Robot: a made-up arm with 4 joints. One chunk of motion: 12 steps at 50 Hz.
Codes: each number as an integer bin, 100 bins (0 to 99) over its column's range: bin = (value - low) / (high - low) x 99, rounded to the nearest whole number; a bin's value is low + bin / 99 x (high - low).
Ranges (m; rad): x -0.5..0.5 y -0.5..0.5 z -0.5..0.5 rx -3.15..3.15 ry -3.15..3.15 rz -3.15..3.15
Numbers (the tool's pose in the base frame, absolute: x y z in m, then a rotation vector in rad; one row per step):
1: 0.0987 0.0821 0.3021 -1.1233 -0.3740 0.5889
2: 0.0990 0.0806 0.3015 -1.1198 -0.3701 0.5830
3: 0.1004 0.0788 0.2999 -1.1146 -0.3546 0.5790
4: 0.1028 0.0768 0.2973 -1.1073 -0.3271 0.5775
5: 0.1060 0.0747 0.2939 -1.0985 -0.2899 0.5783
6: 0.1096 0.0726 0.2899 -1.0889 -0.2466 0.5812
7: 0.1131 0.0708 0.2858 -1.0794 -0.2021 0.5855
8: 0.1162 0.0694 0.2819 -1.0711 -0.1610 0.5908
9: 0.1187 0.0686 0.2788 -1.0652 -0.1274 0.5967
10: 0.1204 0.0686 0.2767 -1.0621 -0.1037 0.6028
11: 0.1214 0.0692 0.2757 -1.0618 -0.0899 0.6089
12: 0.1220 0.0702 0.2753 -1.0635 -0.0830 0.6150
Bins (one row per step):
1: 59 58 79 32 44 59
2: 59 57 79 32 44 59
3: 59 57 79 32 44 59
4: 60 57 79 32 44 59
5: 60 57 79 32 45 59
6: 60 57 78 32 46 59
7: 61 57 78 33 46 59
8: 61 56 77 33 47 59
9: 61 56 77 33 47 59
10: 61 56 77 33 48 59
11: 62 56 77 33 48 59
12: 62 56 77 33 48 59

